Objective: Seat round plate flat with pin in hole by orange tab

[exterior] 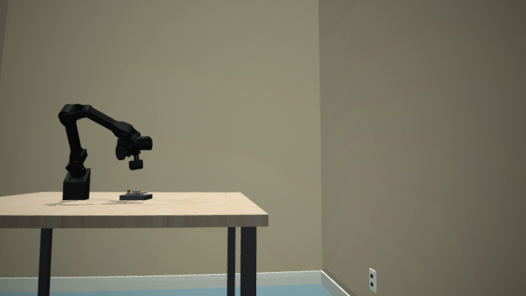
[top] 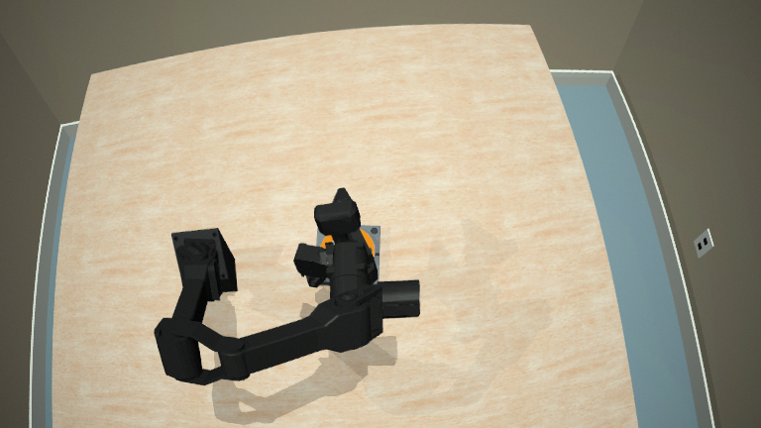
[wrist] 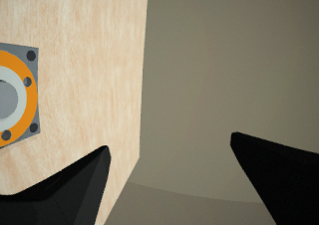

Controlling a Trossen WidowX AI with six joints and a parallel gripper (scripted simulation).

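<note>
Now: the grey base 200 mm below my gripper tip and 10 mm behind it.
</note>
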